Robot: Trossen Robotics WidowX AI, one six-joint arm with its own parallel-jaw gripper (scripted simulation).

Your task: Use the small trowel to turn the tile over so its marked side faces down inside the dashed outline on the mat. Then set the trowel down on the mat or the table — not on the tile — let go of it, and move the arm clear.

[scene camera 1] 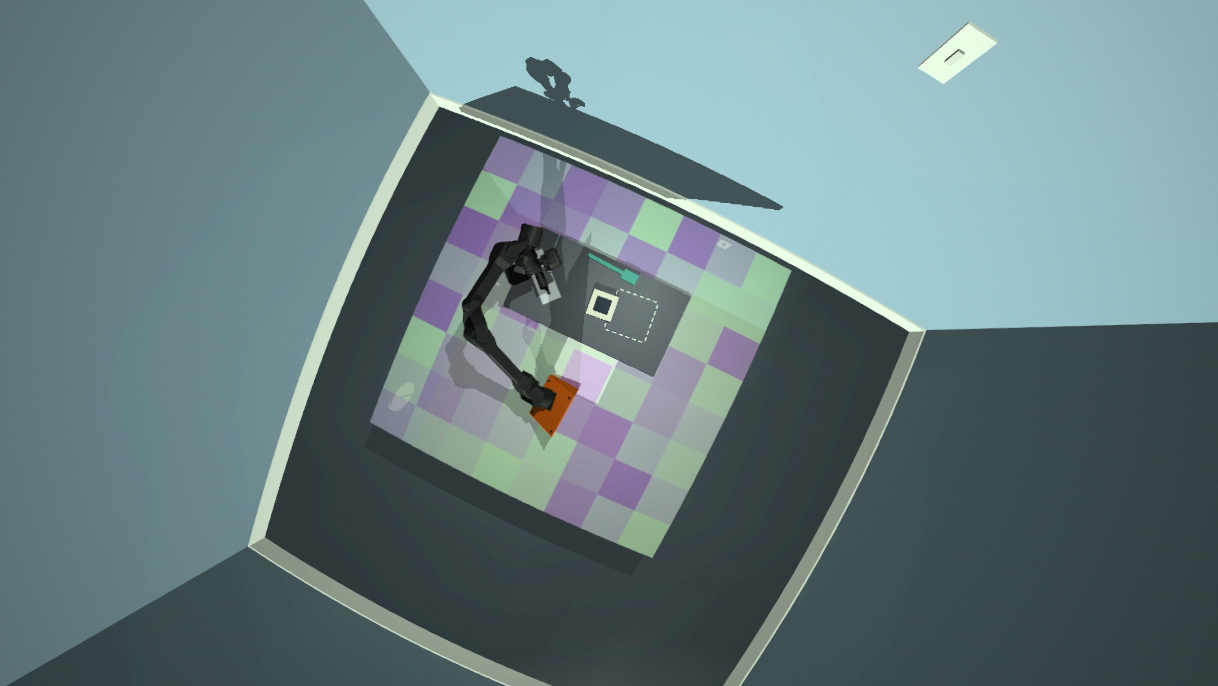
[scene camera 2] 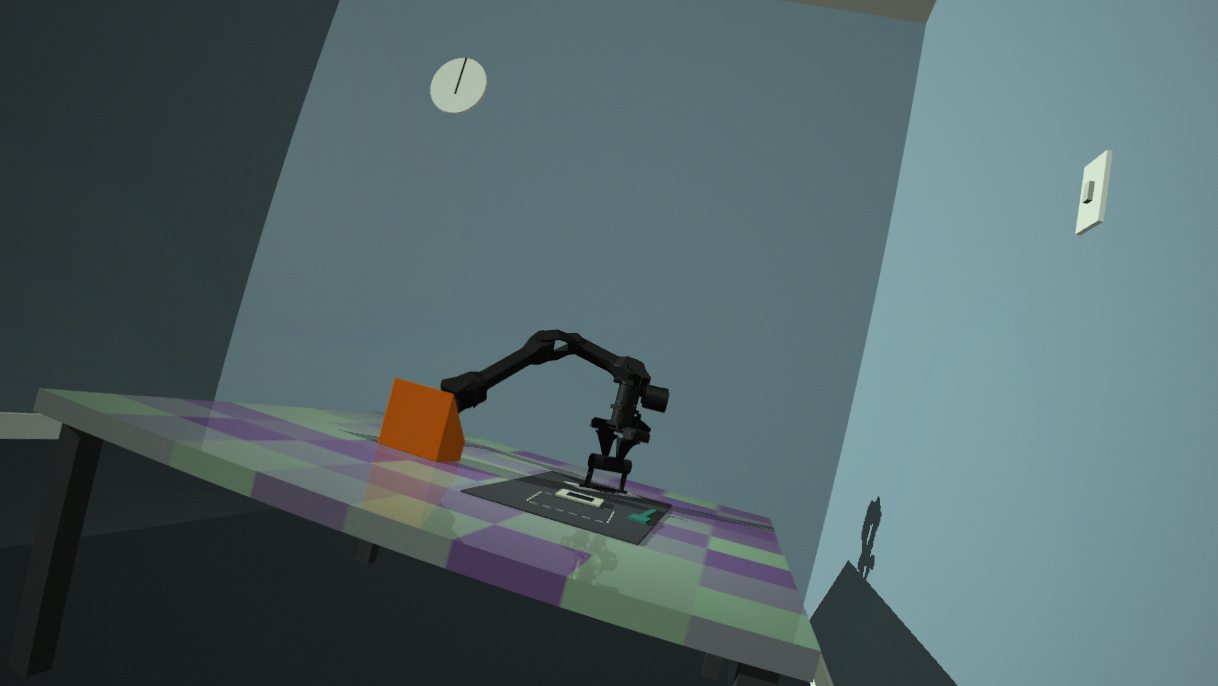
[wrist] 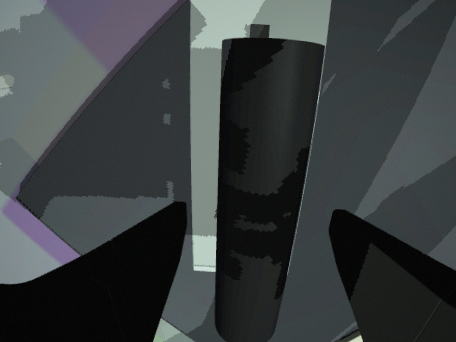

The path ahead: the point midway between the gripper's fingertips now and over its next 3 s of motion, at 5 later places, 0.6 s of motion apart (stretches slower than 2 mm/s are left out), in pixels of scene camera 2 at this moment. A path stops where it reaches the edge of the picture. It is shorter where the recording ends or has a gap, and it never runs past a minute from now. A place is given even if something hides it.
The gripper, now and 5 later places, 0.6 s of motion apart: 611,462; 611,458; 612,449; 605,458; 601,455; 605,461
